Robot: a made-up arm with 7 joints.
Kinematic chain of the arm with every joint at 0, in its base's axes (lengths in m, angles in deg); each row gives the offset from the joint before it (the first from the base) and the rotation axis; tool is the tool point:
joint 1: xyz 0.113 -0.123 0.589 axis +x
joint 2: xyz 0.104 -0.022 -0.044 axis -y
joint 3: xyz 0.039 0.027 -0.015 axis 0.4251 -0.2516 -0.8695
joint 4: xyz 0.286 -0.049 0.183 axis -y
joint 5: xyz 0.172 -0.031 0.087 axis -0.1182 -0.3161 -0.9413
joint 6: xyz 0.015 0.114 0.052 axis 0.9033 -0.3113 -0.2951
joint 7: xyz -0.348 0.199 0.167 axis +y
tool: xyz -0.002 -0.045 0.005
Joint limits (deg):
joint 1: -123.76..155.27
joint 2: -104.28..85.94
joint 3: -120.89..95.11
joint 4: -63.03..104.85
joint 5: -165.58..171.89
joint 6: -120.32..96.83
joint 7: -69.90..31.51
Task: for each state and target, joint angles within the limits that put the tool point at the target. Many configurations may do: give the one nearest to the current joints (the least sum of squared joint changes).
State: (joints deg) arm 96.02 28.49 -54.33 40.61 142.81 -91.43 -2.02
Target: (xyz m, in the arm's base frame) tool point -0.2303 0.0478 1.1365
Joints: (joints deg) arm 66.45 52.56 -78.72 93.58 106.30 -88.35 -2.25
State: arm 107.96 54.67 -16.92 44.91 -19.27 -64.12 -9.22
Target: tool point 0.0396 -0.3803 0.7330
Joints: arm 114.70 42.02 -11.63 31.39 -1.84 -63.33 -8.93
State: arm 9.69 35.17 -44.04 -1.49 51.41 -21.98 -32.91
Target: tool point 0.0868 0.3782 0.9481
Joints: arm 16.95 62.51 -34.08 8.63 42.70 -17.06 -32.28
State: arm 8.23 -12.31 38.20 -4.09 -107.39 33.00 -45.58
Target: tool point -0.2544 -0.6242 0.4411
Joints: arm 38.63 15.12 64.80 16.86 -88.69 32.23 -46.06
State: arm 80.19 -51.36 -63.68 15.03 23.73 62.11 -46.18
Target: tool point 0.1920 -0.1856 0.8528
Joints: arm 65.22 -39.47 -68.06 49.82 14.20 68.64 -46.19
